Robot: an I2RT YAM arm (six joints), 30 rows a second.
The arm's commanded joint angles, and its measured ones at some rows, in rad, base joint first. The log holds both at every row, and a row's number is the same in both.
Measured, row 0:
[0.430, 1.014, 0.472, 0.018, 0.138, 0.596]
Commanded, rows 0 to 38:
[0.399, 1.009, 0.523, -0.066, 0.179, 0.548]
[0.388, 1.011, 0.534, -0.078, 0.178, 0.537]
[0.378, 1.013, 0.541, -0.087, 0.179, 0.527]
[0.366, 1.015, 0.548, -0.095, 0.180, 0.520]
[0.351, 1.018, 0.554, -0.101, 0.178, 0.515]
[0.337, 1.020, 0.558, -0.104, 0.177, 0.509]
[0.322, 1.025, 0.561, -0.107, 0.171, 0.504]
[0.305, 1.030, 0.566, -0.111, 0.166, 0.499]
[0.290, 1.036, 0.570, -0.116, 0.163, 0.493]
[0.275, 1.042, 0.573, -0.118, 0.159, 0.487]
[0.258, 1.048, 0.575, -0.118, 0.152, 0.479]
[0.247, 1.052, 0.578, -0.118, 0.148, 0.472]
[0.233, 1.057, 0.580, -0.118, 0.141, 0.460]
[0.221, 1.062, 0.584, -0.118, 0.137, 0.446]
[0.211, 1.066, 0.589, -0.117, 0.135, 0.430]
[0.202, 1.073, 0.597, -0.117, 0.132, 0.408]
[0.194, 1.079, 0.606, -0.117, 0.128, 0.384]
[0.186, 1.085, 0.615, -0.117, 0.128, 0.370]
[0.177, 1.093, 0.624, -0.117, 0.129, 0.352]
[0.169, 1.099, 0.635, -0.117, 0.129, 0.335]
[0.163, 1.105, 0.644, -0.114, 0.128, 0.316]
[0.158, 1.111, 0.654, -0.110, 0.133, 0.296]
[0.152, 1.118, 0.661, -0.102, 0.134, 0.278]
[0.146, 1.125, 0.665, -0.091, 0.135, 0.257]
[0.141, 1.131, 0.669, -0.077, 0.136, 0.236]
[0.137, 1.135, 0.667, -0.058, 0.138, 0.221]
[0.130, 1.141, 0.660, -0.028, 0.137, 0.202]
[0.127, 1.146, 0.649, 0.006, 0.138, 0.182]
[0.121, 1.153, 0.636, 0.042, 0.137, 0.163]
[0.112, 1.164, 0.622, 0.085, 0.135, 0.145]
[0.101, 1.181, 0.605, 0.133, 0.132, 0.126]
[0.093, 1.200, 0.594, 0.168, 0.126, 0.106]
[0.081, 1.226, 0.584, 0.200, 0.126, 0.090]
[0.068, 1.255, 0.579, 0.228, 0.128, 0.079]
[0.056, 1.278, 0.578, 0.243, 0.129, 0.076]
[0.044, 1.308, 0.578, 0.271, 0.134, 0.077]
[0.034, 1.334, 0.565, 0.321, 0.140, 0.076]
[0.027, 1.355, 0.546, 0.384, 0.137, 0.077]
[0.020, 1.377, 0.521, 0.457, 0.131, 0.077]
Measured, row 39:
[0.037, 1.338, 0.565, 0.250, 0.134, 0.110]
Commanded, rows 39 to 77:
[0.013, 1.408, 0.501, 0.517, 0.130, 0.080]
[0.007, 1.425, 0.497, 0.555, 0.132, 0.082]
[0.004, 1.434, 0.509, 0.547, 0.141, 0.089]
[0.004, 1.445, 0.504, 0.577, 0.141, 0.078]
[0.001, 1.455, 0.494, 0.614, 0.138, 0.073]
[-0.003, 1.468, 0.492, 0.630, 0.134, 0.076]
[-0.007, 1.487, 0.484, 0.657, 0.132, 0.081]
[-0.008, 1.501, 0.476, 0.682, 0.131, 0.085]
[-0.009, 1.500, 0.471, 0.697, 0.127, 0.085]
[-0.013, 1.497, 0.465, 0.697, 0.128, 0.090]
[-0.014, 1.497, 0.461, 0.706, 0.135, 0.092]
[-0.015, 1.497, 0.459, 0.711, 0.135, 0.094]
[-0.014, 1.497, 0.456, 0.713, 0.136, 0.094]
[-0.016, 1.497, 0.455, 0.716, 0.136, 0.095]
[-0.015, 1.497, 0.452, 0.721, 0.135, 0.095]
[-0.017, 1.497, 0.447, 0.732, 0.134, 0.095]
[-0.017, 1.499, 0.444, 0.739, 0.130, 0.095]
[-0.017, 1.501, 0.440, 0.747, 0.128, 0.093]
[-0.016, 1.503, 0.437, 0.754, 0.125, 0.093]
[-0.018, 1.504, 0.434, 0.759, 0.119, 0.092]
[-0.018, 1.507, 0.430, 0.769, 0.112, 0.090]
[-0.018, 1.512, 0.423, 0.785, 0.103, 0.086]
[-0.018, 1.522, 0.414, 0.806, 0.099, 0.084]
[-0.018, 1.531, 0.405, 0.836, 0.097, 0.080]
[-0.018, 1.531, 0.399, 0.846, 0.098, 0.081]
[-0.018, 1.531, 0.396, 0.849, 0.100, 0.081]
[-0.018, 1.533, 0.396, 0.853, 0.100, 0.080]
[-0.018, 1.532, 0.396, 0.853, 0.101, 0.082]
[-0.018, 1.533, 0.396, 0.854, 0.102, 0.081]
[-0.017, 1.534, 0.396, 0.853, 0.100, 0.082]
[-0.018, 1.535, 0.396, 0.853, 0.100, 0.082]
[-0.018, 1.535, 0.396, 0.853, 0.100, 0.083]
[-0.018, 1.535, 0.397, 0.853, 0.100, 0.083]
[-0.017, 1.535, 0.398, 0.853, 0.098, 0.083]
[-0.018, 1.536, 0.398, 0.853, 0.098, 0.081]
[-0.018, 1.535, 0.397, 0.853, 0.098, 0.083]
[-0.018, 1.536, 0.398, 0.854, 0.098, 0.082]
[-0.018, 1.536, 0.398, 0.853, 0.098, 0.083]
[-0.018, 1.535, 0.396, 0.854, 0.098, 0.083]
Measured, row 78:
[-0.008, 1.523, 0.396, 0.814, 0.108, 0.088]
